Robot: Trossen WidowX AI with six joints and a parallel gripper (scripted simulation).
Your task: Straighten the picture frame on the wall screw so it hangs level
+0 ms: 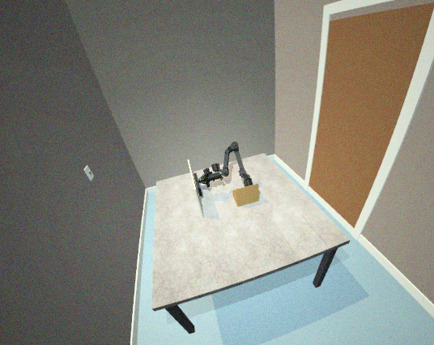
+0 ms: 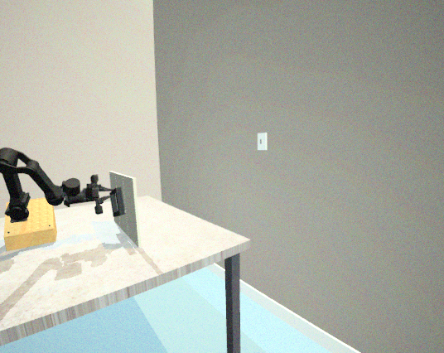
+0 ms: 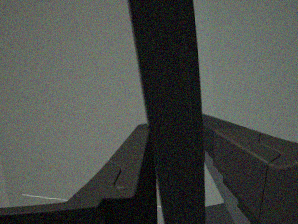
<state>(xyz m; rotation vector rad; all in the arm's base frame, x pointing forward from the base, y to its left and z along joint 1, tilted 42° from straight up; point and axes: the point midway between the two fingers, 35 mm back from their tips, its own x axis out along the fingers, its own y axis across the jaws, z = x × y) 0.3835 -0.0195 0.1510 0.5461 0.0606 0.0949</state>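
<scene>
Right now the picture frame is 1 cm ahead of my gripper tip, 2 cm to the right of it and 5 cm below it. From my gripper tip the other things lie so: wall panel: 2 cm ahead, 1 cm to the right, 6 cm below.
</scene>
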